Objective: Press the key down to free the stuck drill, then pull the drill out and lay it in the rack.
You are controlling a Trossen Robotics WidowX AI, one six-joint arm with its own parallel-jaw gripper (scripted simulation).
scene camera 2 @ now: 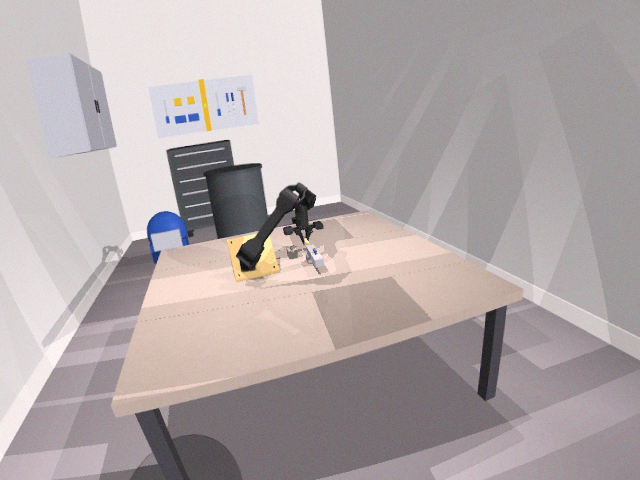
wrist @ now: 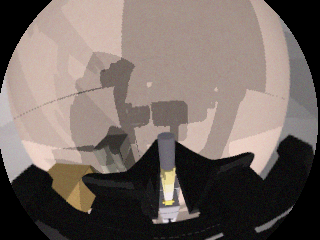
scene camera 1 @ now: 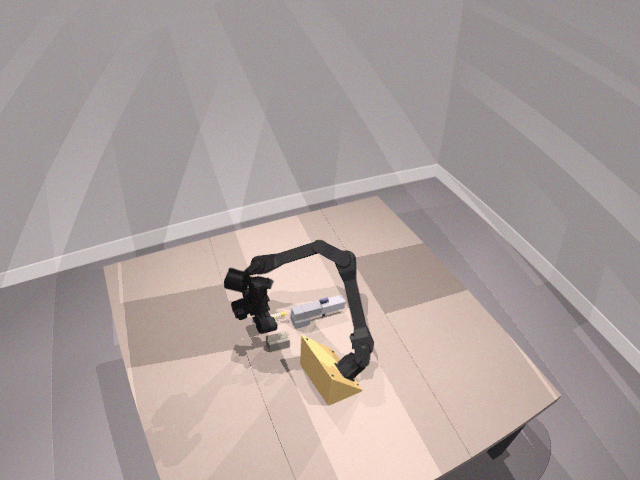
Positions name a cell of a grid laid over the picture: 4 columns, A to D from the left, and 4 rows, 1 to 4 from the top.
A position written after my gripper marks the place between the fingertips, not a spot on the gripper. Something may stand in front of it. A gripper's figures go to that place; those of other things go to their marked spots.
Labels:
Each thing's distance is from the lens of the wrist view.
my gripper (wrist: C3): 0.10 m
drill (wrist: C3): 0.07 m

